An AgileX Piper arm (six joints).
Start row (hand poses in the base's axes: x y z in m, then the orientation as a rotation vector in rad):
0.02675, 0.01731, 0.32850, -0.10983, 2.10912, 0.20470
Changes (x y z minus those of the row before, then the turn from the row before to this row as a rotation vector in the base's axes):
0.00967, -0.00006, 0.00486, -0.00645, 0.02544, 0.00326
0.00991, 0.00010, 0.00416, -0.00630, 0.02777, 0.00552
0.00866, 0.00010, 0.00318, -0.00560, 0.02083, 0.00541
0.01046, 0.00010, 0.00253, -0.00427, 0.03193, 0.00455
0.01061, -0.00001, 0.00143, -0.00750, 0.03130, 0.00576
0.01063, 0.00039, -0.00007, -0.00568, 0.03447, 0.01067
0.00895, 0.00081, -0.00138, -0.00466, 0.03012, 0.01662
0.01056, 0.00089, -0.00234, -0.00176, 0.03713, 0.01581
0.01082, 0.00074, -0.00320, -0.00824, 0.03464, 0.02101
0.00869, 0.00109, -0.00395, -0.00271, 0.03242, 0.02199
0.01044, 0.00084, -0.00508, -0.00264, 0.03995, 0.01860
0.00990, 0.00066, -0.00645, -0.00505, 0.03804, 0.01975
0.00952, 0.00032, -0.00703, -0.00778, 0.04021, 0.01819
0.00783, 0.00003, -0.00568, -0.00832, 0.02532, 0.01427
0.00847, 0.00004, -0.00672, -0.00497, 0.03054, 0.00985
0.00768, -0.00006, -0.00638, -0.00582, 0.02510, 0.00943
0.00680, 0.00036, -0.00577, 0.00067, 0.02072, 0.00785
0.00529, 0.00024, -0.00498, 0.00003, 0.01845, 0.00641
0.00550, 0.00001, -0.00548, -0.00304, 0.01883, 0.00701
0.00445, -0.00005, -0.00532, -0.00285, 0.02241, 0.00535
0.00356, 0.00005, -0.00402, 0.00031, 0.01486, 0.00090
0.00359, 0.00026, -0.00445, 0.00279, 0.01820, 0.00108
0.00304, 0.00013, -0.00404, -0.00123, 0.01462, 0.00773
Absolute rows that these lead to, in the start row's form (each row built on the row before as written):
0.03642, 0.01725, 0.33336, -0.11506, 2.13518, 0.20222
0.04633, 0.01735, 0.33752, -0.12248, 2.16348, 0.20141
0.05499, 0.01745, 0.34070, -0.12997, 2.18478, 0.20056
0.06545, 0.01755, 0.34323, -0.13499, 2.21697, 0.20181
0.07606, 0.01754, 0.34466, -0.14324, 2.24890, 0.20004
0.08669, 0.01793, 0.34459, -0.15594, 2.28357, 0.20327
0.09564, 0.01874, 0.34321, -0.17541, 2.31349, 0.21025
0.10620, 0.01963, 0.34087, -0.19223, 2.34988, 0.22118
0.11702, 0.02037, 0.33767, -0.21880, 2.38439, 0.22676
0.12571, 0.02146, 0.33372, -0.24444, 2.41554, 0.23908
0.13615, 0.02230, 0.32864, -0.26577, 2.45416, 0.25141
0.14605, 0.02296, 0.32219, -0.29002, 2.49109, 0.26105
0.15557, 0.02328, 0.31516, -0.31367, 2.53066, 0.26717
0.16340, 0.02331, 0.30948, -0.33370, 2.55592, 0.26780
0.17187, 0.02335, 0.30276, -0.34668, 2.58597, 0.27224
0.17955, 0.02329, 0.29638, -0.35983, 2.61087, 0.27413
0.18635, 0.02365, 0.29061, -0.36896, 2.63014, 0.28284
0.19164, 0.02389, 0.28563, -0.37656, 2.64746, 0.28971
0.19714, 0.02390, 0.28015, -0.38599, 2.66579, 0.29287
0.20159, 0.02385, 0.27483, -0.39301, 2.68776, 0.29674
0.20515, 0.02390, 0.27081, -0.39343, 2.70209, 0.30149
0.20874, 0.02416, 0.26636, -0.39320, 2.71902, 0.31057
0.21178, 0.02429, 0.26232, -0.40341, 2.73270, 0.31510

